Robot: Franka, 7 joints.
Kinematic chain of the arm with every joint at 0, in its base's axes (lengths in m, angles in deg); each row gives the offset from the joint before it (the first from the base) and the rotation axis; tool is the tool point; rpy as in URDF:
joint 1: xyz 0 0 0.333 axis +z
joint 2: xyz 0 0 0 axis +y
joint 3: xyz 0 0 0.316 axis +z
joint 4: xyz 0.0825 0 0 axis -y
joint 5: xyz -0.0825 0 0.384 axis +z
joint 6: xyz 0 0 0 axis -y
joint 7: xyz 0.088 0 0 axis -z
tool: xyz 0 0 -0.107 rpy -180 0 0
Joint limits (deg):
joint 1: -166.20..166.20
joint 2: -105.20..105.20
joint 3: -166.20..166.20
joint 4: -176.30..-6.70
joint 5: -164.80..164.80
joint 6: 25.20..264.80
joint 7: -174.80..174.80
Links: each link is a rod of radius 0.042 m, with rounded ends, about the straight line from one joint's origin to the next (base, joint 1, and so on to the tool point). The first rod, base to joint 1, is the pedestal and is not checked.
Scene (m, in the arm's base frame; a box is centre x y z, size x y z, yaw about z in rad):
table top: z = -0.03
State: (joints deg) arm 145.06 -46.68 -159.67 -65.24 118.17 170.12 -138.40
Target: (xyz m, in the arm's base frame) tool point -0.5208 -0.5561 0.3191
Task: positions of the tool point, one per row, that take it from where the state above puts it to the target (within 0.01 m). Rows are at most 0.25 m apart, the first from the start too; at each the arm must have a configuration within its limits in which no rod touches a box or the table.
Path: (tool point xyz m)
1: 0.5833 -0.5086 0.3497
2: 0.4269 -0.6435 0.3436
3: 0.2408 -0.7318 0.3378
4: 0.0385 -0.7675 0.3325
5: -0.1654 -0.7483 0.3276
6: -0.3564 -0.6760 0.3230
7: -0.5207 -0.5561 0.3191

